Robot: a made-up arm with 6 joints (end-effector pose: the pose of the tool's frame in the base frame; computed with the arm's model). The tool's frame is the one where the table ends. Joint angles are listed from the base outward.
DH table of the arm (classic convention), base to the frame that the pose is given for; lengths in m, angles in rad. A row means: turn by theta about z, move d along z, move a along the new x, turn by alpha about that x. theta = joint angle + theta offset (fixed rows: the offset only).
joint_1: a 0; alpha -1.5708; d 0.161; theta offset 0
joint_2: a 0.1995; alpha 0; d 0; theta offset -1.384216
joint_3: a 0.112; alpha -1.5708; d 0; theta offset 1.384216
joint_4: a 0; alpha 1.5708; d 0.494; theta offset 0
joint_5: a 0.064; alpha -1.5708; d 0; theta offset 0
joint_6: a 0; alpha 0; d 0.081; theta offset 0
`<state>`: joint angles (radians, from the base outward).
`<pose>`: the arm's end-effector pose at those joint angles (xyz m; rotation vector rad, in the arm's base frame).
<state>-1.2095 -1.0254 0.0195 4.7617 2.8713 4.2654</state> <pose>0.0194 -0.2868 0.1537 -1.1415 0.1346 1.4271</pose>
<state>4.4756 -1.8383 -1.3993 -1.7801 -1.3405 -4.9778</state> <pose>0.1673 0.3034 0.5841 0.9845 0.9264 0.6655</pose>
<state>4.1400 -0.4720 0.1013 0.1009 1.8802 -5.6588</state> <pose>-0.0735 -0.1320 -0.1361 -0.2750 1.7354 1.1223</pose>
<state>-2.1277 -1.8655 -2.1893 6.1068 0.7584 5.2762</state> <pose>0.3864 0.6236 0.4228 -0.2004 -0.0289 -0.1115</pose>
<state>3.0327 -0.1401 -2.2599 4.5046 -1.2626 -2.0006</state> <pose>-0.2592 -0.0667 0.7599 -0.7590 -1.8899 2.2227</pose>
